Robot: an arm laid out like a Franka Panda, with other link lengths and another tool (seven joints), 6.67 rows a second.
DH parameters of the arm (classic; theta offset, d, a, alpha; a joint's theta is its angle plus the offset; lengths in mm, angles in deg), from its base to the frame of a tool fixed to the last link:
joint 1: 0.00 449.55 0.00 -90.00
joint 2: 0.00 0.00 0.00 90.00
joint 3: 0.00 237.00 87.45 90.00
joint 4: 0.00 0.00 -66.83 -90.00
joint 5: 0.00 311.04 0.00 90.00
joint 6: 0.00 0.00 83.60 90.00
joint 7: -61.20 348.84 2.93 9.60
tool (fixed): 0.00 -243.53 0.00 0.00
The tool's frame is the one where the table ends.
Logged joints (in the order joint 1, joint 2, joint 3, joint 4, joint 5, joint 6, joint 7), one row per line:
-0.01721 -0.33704 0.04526 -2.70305 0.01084 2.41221 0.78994
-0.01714 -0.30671 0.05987 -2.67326 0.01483 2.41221 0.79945
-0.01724 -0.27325 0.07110 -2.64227 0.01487 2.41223 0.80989
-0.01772 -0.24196 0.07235 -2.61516 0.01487 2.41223 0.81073
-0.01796 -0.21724 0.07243 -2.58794 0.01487 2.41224 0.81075
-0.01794 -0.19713 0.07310 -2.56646 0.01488 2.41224 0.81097
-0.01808 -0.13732 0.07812 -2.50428 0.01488 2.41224 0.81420
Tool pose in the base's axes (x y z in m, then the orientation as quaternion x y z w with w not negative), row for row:
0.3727 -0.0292 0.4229 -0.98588 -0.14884 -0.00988 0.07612
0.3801 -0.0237 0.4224 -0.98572 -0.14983 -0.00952 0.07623
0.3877 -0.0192 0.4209 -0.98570 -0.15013 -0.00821 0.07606
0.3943 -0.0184 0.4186 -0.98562 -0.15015 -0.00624 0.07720
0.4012 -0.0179 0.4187 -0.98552 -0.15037 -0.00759 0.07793
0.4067 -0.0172 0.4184 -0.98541 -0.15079 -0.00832 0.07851
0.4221 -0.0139 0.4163 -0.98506 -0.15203 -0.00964 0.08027
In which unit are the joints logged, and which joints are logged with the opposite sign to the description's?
The joints are logged in radians. Opposite sign: none.
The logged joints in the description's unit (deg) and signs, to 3 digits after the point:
-0.986 -19.311 2.593 -154.873 0.621 138.209 45.260
-0.982 -17.573 3.430 -153.167 0.850 138.209 45.805
-0.988 -15.656 4.074 -151.391 0.852 138.211 46.403
-1.015 -13.863 4.145 -149.838 0.852 138.211 46.451
-1.029 -12.447 4.150 -148.278 0.852 138.211 46.453
-1.028 -11.295 4.188 -147.047 0.853 138.211 46.465
-1.036 -7.868 4.476 -143.485 0.853 138.211 46.650

